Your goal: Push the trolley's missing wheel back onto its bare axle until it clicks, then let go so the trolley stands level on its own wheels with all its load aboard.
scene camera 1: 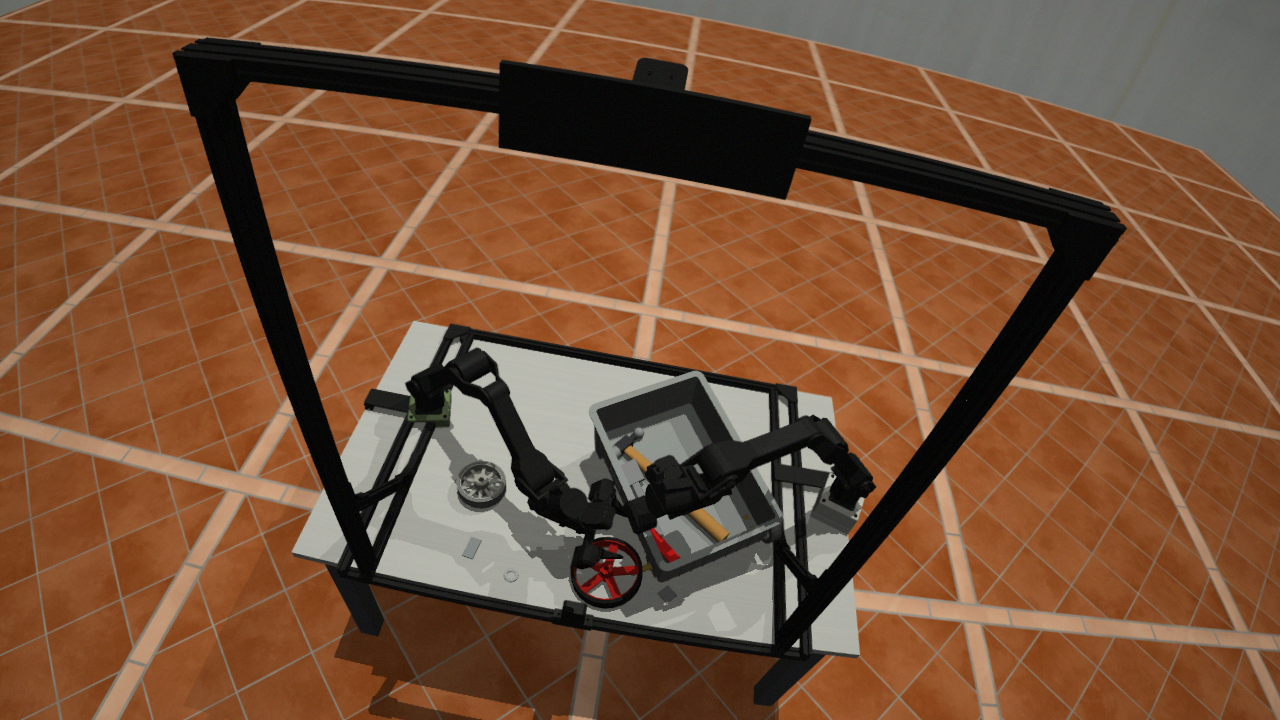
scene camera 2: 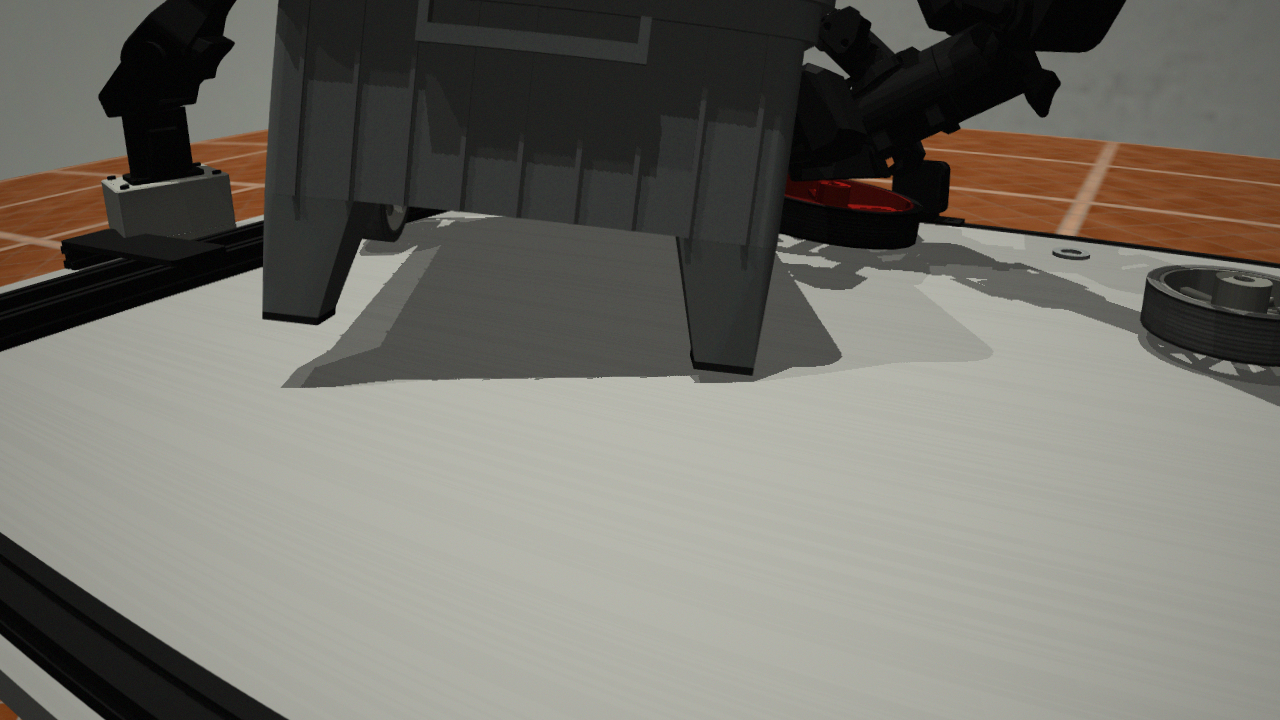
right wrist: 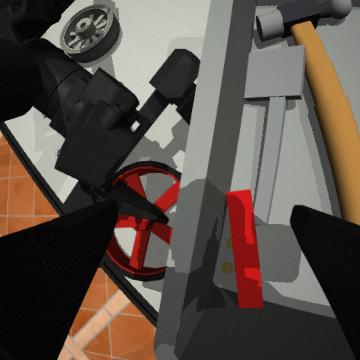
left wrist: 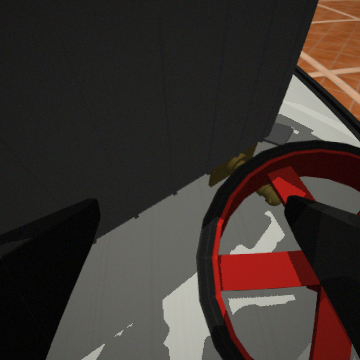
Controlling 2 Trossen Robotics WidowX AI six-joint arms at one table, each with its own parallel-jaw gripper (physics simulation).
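Pixels of known places: left gripper, fingertip midpoint: (scene camera 1: 626,537) (left wrist: 193,206); right gripper, fingertip midpoint: (right wrist: 205,210); left arm's base, link origin: (scene camera 1: 429,404); right arm's base, link origin: (scene camera 1: 843,495) (scene camera 2: 162,176).
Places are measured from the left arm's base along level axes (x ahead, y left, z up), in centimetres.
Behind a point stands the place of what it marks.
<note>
The red-spoked wheel with a black tyre (scene camera 1: 606,573) {x 38.6, y -48.0, z 1.4 cm} (scene camera 2: 863,234) {x 35.9, y -40.0, z -1.0 cm} (left wrist: 265,270) {x 40.4, y -43.1, z 0.0 cm} (right wrist: 142,250) {x 40.5, y -50.5, z -0.1 cm} lies roughly flat on the table beside the grey trolley (scene camera 1: 657,398) {x 53.6, y -11.4, z 13.9 cm} (scene camera 2: 537,134) {x 50.5, y -11.4, z 9.6 cm} (left wrist: 125,100) {x 45.7, y -39.9, z 8.1 cm} (right wrist: 210,100) {x 43.6, y -35.5, z 13.4 cm}. A brass axle part (left wrist: 237,162) {x 48.1, y -45.7, z -0.6 cm} shows below the trolley's edge, partly behind the wheel's rim. My left gripper (left wrist: 193,206) {x 43.6, y -40.9, z 3.3 cm} is open, one finger over the wheel's inside, the other outside its rim by the trolley wall. My right gripper (right wrist: 205,210) {x 46.3, y -41.5, z 14.6 cm} is open above the trolley's side wall. A hammer (right wrist: 335,115) {x 52.8, y -28.7, z 6.2 cm} and a red-handled grey tool (right wrist: 246,250) {x 51.0, y -43.7, z 3.8 cm} lie in the trolley.
A grey-spoked wheel (scene camera 1: 481,484) {x 13.3, y -25.1, z 1.6 cm} (scene camera 2: 1208,313) {x 16.5, y -19.3, z 0.6 cm} (right wrist: 90,32) {x 14.7, y -24.2, z 0.5 cm} lies at the left of the table in scene camera 1. A small grey plate (scene camera 1: 471,548) {x 11.0, y -38.6, z -2.5 cm} and a thin ring (scene camera 1: 511,575) {x 19.1, y -46.0, z -2.5 cm} (scene camera 2: 1070,253) {x 19.5, y -43.9, z -2.5 cm} lie near the front. Another wheel (scene camera 2: 393,220) {x 76.0, y -40.1, z -1.4 cm} shows under the trolley.
</note>
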